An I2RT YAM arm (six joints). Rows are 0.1 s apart.
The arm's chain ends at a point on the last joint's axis. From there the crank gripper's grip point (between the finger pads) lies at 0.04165 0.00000 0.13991 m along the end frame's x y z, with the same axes.
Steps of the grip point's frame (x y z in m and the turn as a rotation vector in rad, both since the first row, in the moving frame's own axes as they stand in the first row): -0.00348 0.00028 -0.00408 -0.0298 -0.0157 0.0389; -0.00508 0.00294 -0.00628 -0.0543 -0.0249 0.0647; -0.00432 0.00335 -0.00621 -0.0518 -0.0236 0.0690; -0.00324 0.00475 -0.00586 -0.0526 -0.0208 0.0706; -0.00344 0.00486 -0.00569 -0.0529 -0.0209 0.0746
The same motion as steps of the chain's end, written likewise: -0.00117 -0.00547 -0.00463 -0.0298 -0.0157 0.0389; -0.00126 -0.00725 -0.00699 -0.0543 -0.0249 0.0647; -0.00066 -0.00667 -0.00689 -0.0518 -0.0236 0.0690; 0.00004 -0.00546 -0.00642 -0.0526 -0.0208 0.0706; -0.00012 -0.00555 -0.00625 -0.0529 -0.0209 0.0746
